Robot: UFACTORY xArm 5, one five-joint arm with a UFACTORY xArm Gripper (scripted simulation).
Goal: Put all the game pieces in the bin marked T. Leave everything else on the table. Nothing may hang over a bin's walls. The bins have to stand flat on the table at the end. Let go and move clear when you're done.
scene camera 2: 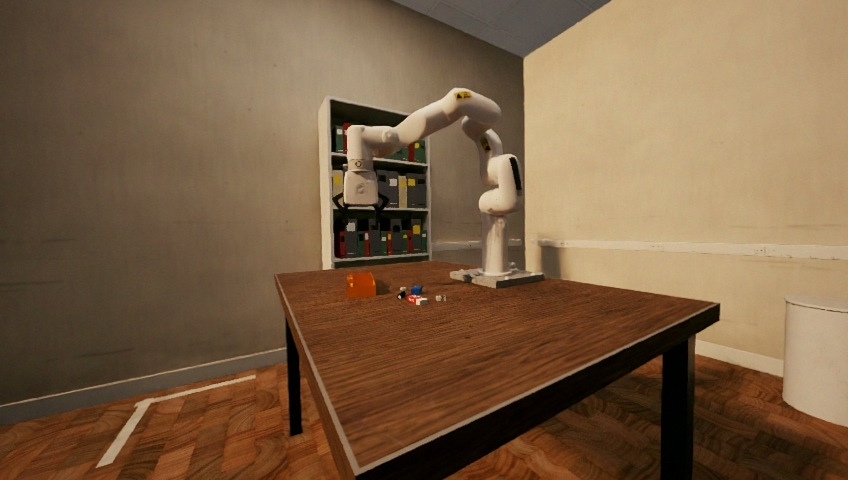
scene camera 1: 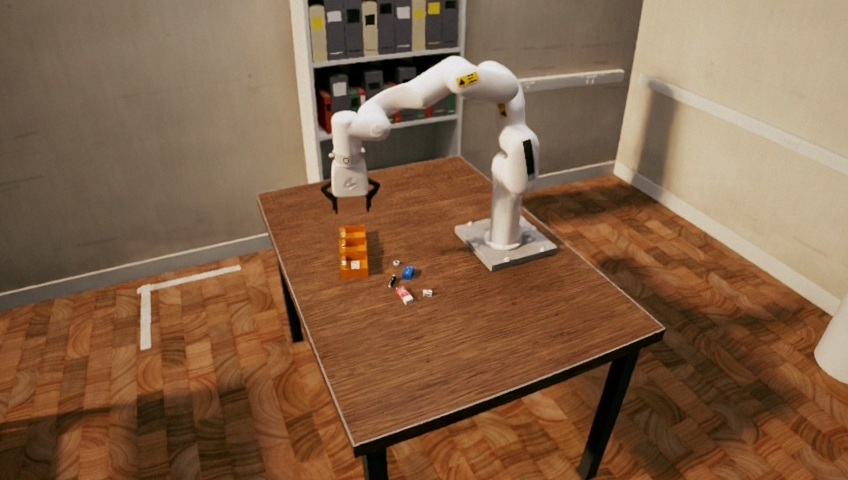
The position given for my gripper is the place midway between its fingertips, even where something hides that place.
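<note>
My own gripper (scene camera 1: 352, 210) (scene camera 2: 361, 225) is visible to me. There is an orange bin (scene camera 1: 351, 249) that I can see too.
</note>
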